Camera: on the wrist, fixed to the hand. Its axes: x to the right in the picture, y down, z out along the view.
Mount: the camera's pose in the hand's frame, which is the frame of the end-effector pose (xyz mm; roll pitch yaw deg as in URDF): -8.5 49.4 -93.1 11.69 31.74 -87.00
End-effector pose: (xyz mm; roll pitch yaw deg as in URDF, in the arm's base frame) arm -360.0 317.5 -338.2 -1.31 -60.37 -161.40
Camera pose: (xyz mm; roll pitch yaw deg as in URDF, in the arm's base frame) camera -418.6 247.9 -392.2 74.26 12.22 136.83
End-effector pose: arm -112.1 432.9 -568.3 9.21 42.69 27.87
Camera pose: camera -197.7 459.6 -624.3 -39.66 30.78 -90.75
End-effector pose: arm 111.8 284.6 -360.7 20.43 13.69 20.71
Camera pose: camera 60.7 349.5 -426.7 -8.65 51.04 -82.49
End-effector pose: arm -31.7 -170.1 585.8 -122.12 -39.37 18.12
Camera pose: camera -9.9 -273.6 586.3 100.56 -53.18 -162.45
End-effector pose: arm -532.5 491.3 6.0 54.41 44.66 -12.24
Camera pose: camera -525.9 596.8 2.0 -75.85 47.76 173.43
